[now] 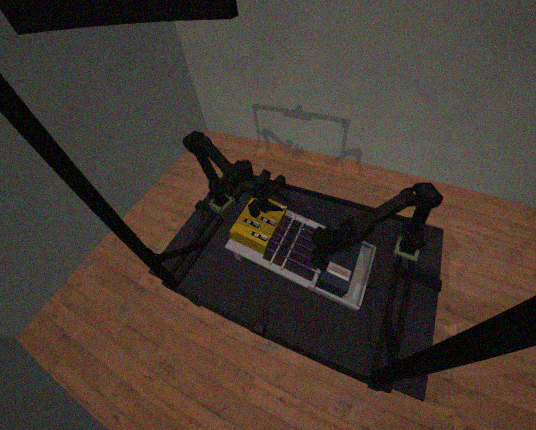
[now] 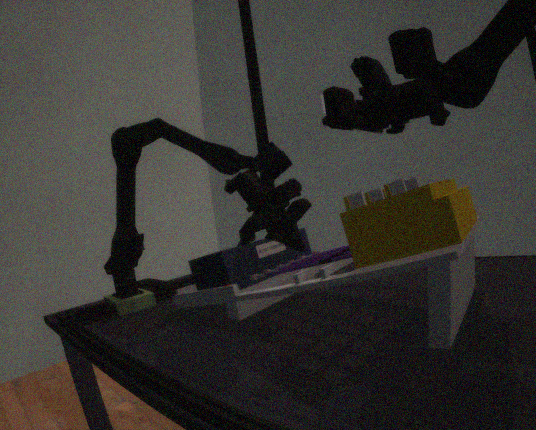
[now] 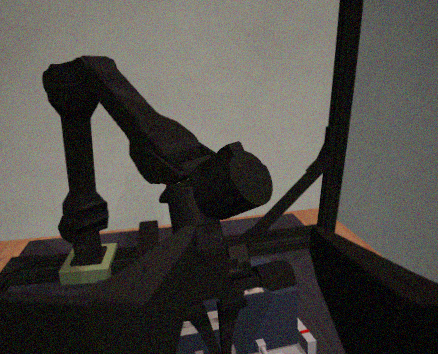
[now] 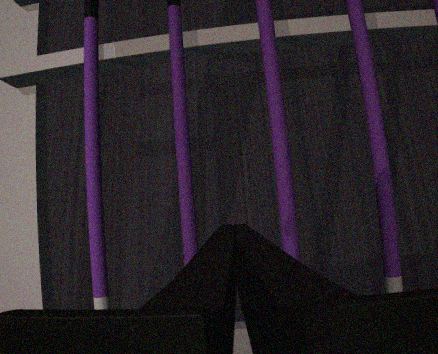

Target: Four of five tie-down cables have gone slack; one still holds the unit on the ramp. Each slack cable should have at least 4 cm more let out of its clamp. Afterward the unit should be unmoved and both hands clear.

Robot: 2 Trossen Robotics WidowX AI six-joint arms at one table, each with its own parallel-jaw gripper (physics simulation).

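A yellow unit (image 1: 253,230) (image 2: 407,222) sits at the high end of a white ramp (image 1: 361,283) (image 2: 445,294). Several purple cables (image 1: 292,244) (image 2: 309,258) (image 4: 180,140) run down the ramp to a dark blue clamp block (image 1: 336,273) (image 2: 232,264) (image 3: 274,316). My right gripper (image 1: 318,258) (image 2: 283,239) (image 4: 232,236) is shut on nothing. Its tips are down at the ramp between two middle cables, close to the clamp block. My left gripper (image 1: 264,206) (image 2: 343,113) is open and empty, hanging high above the yellow unit.
The ramp stands on a dark mat (image 1: 266,307) inside a black frame with slanted posts (image 1: 104,209) (image 2: 253,77) (image 3: 340,116). Green arm bases (image 1: 406,252) (image 2: 130,300) (image 3: 85,268) sit at the mat's sides. Wood surrounds the mat.
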